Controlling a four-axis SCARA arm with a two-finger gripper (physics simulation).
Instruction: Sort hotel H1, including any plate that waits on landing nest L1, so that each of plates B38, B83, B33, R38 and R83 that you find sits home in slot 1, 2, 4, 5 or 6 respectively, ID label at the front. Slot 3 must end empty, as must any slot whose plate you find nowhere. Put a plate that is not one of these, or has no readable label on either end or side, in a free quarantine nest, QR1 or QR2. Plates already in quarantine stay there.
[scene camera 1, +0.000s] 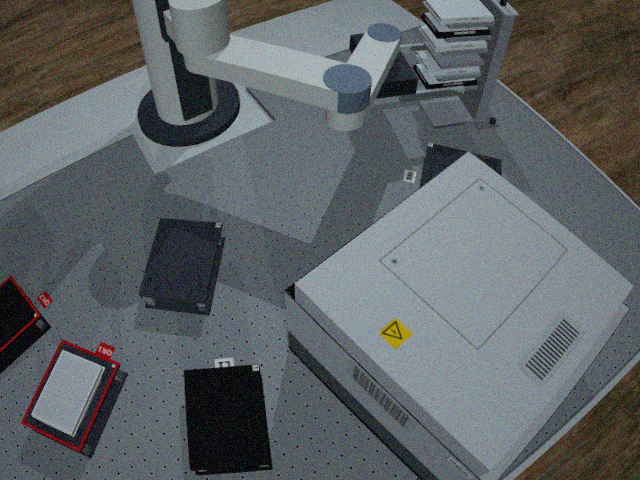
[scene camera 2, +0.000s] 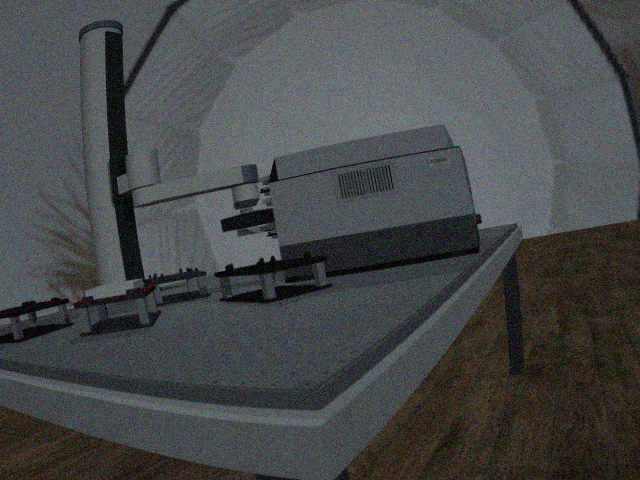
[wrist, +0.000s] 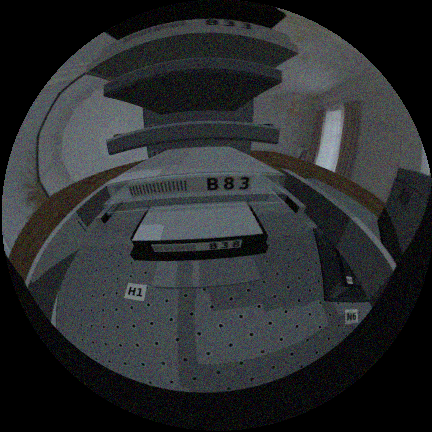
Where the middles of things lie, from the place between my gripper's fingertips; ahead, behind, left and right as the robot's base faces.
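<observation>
As for the large instrument (scene camera 2: 305, 208), my gripper is 2 cm above it at this moment. The gripper is also 40 cm to the left of the instrument and 49 cm short of it.
</observation>
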